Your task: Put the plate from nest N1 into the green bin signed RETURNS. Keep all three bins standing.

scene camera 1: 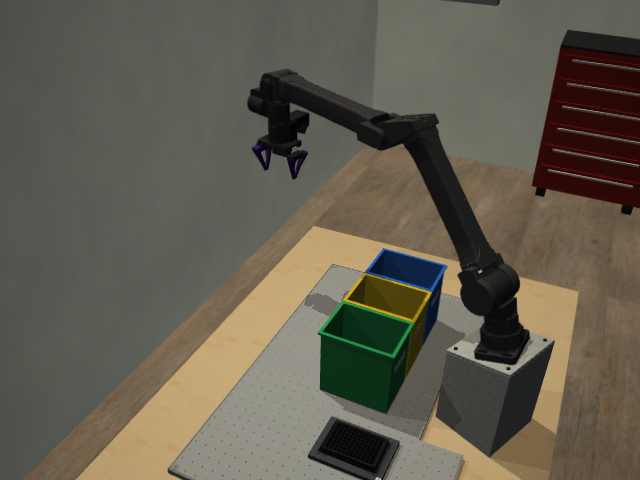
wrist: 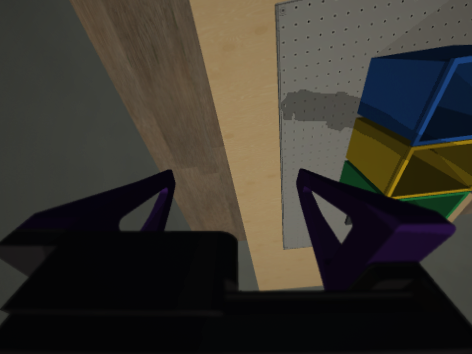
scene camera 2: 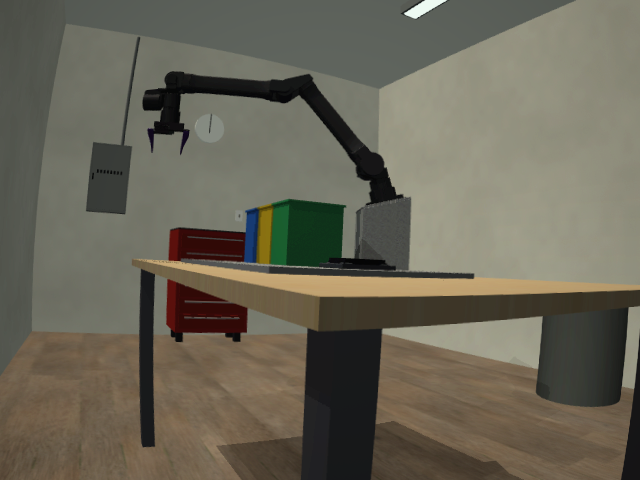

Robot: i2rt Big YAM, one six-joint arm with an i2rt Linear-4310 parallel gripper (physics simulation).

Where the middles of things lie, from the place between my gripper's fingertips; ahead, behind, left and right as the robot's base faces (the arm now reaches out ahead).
Right now the blue bin (scene camera 1: 424,274) is 39 cm behind my hand, 1 cm to the left of it and 25 cm below it. Round my hand: yellow bin (scene camera 1: 402,301): 40 cm behind, 14 cm to the left, 25 cm below; green bin (scene camera 1: 363,358): 41 cm behind, 27 cm to the left, 25 cm below.
